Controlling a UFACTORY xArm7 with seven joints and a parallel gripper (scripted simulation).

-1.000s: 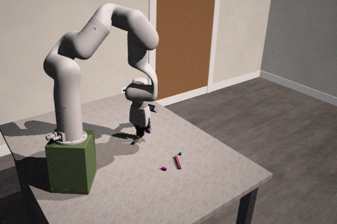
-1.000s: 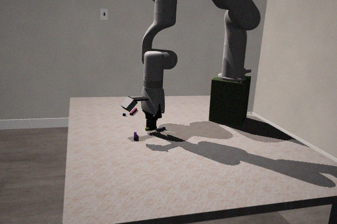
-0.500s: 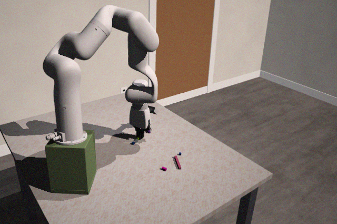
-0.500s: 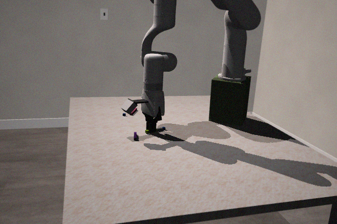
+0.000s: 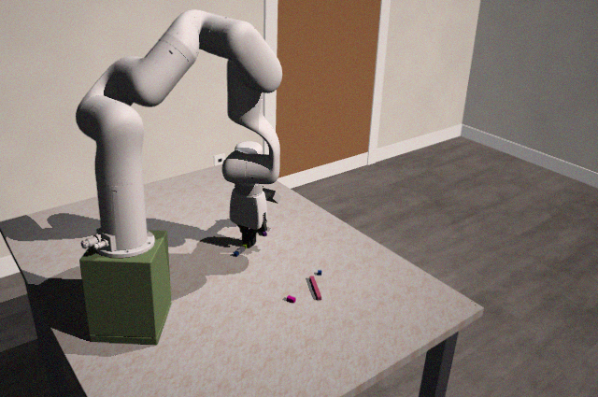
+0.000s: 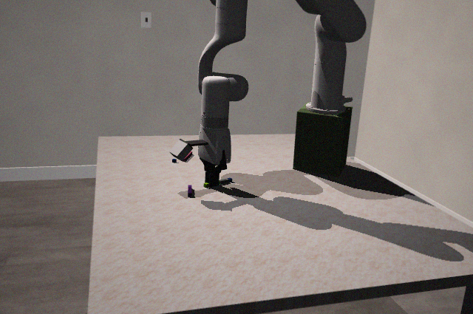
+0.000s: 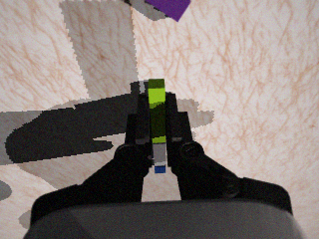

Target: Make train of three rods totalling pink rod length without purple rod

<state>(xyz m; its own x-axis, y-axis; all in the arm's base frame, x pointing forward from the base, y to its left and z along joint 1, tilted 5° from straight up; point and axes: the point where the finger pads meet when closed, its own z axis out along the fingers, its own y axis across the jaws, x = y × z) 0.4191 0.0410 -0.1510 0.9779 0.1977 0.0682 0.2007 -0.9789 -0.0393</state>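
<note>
Now: the lime rod 2 cm below my hand. Round my hand: pink rod 3 cm behind, 27 cm to the right, 2 cm below; grey rod 4 cm behind, 1 cm to the right, 2 cm below; purple rod 8 cm ahead, 3 cm to the left, 2 cm below.
</note>
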